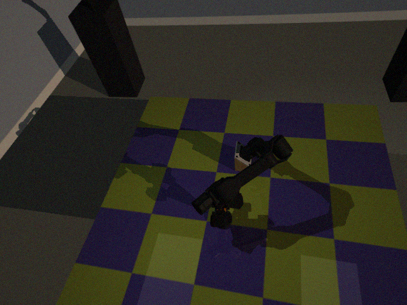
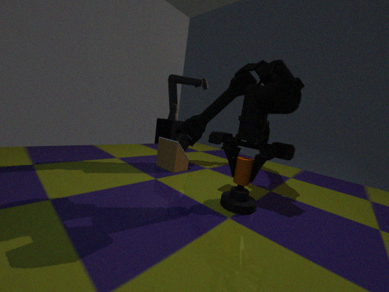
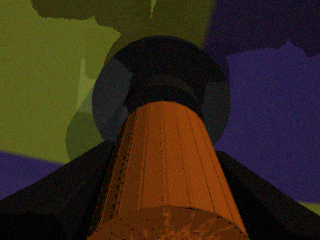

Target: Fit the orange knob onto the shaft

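The orange knob lies 20 mm above my gripper tip. The rest, counted from my gripper tip: dark pedestal 40 mm below.
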